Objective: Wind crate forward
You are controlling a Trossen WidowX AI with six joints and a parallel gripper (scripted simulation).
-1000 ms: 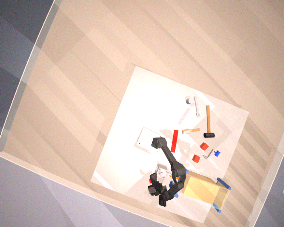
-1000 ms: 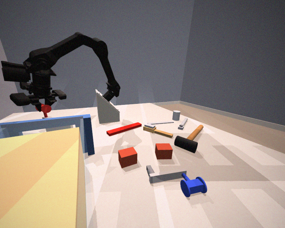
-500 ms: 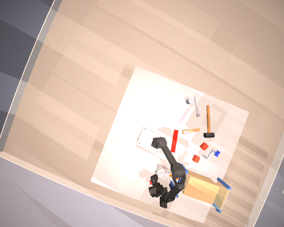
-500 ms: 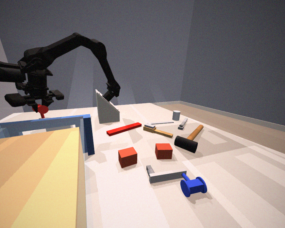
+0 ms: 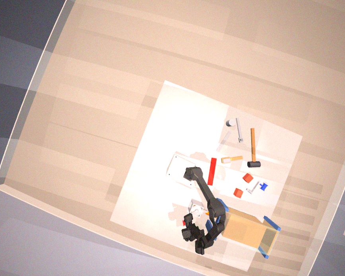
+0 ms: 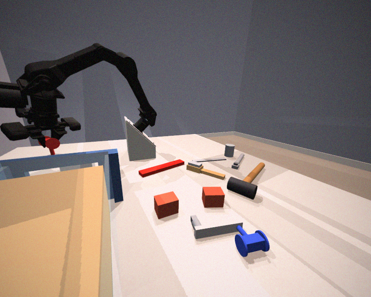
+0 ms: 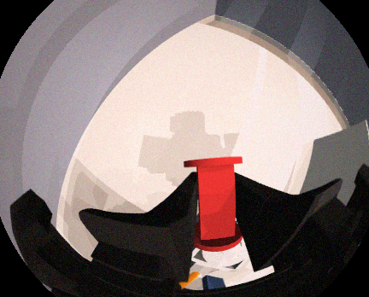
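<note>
My gripper tip is now 30 mm short of the winch handle, 40 mm to the right of it and 30 mm above it. From my gripper tip the other things lie so: red knob: 10 mm ahead, 10 mm to the left; then winch: 40 mm ahead, 90 mm to the left, 100 mm below; then blue steel frame: 220 mm ahead, 120 mm to the left, 30 mm below.
</note>
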